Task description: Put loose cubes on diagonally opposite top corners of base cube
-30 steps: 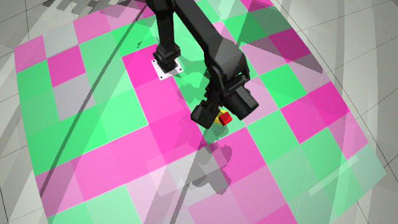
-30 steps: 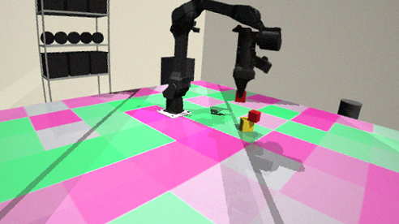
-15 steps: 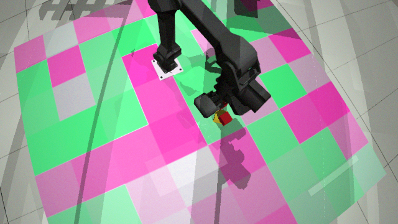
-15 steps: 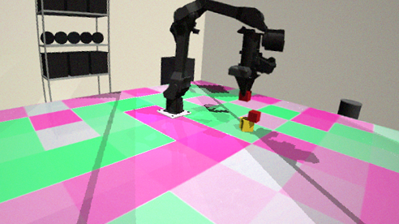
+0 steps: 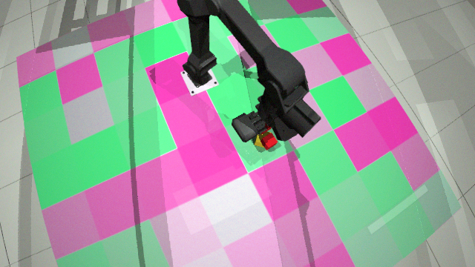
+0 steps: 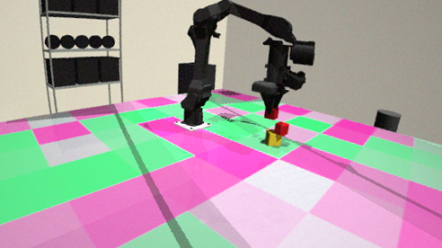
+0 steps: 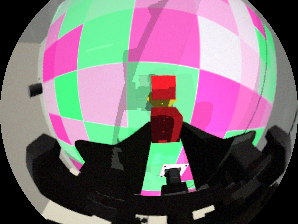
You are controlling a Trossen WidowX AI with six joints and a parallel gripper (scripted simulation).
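Right now the red cube is 4 cm ahead of my gripper tip and 4 cm below it. Round my gripper tip: yellow cube (2 cm ahead, 8 cm below).
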